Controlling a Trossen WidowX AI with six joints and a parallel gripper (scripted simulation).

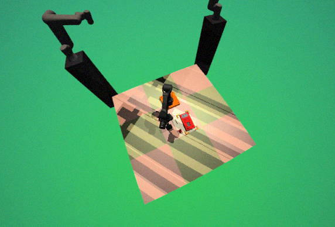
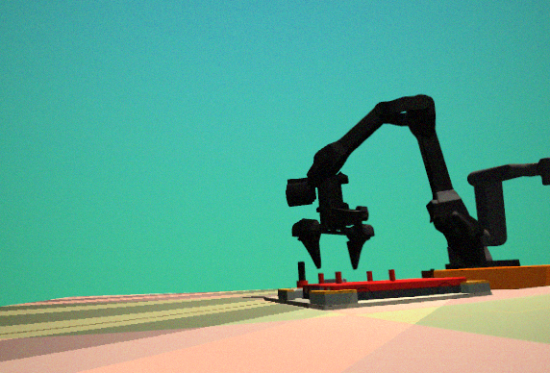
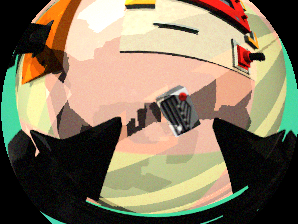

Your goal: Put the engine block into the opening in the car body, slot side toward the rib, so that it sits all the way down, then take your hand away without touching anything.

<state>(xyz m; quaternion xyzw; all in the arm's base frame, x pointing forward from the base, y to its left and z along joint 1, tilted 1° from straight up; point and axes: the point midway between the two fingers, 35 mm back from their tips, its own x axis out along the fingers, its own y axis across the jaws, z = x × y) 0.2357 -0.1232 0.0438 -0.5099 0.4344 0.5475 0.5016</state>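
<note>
The engine block is 1 cm ahead of my gripper tip and 4 cm below it.
</note>
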